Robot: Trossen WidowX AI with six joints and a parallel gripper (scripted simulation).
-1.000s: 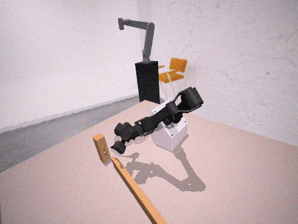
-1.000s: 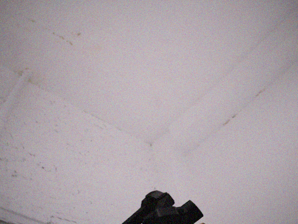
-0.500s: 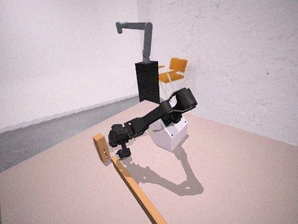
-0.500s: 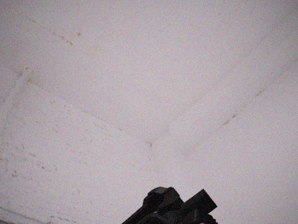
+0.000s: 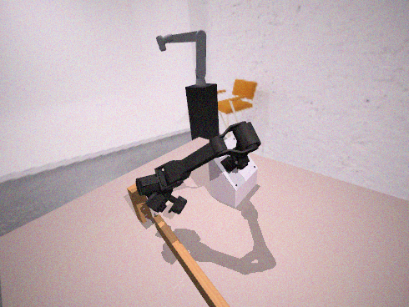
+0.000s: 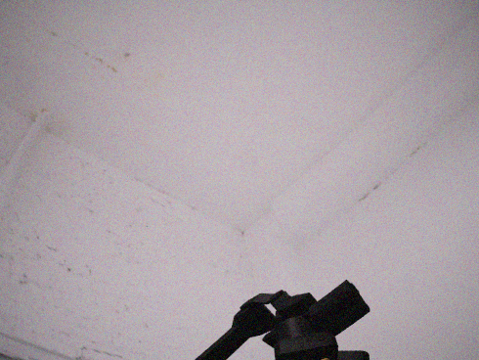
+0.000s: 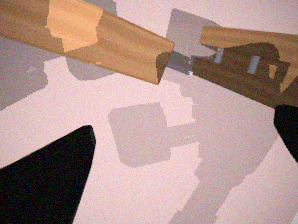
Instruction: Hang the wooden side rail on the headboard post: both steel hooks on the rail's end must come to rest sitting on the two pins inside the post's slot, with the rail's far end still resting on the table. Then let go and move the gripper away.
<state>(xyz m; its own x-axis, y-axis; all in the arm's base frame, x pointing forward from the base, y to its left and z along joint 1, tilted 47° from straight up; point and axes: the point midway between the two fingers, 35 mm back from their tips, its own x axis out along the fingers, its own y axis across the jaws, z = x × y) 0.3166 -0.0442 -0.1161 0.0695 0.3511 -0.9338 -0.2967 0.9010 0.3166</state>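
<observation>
The headboard post lies 30 mm ahead of my gripper tip, 100 mm to the right of it and 30 mm below it.
</observation>
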